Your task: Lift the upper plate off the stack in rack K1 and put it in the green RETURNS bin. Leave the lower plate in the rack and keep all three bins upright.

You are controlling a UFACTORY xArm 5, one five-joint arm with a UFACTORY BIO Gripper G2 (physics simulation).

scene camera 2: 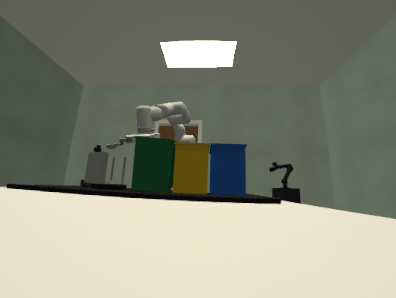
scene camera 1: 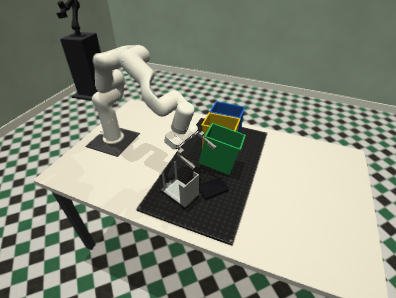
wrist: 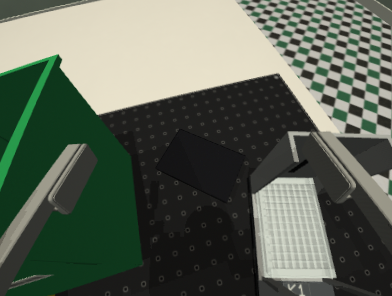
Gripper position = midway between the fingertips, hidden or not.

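Note:
A green bin is visible to me at (scene camera 2: 153,169), at (scene camera 1: 228,142) and at (wrist: 100,238). I also see a yellow bin (scene camera 2: 190,176). There is a blue bin (scene camera 2: 227,161) as well, though in the wrist view it is out of frame. A white gridded plate (wrist: 294,244) is in my sight, and so is my own gripper (wrist: 197,146).

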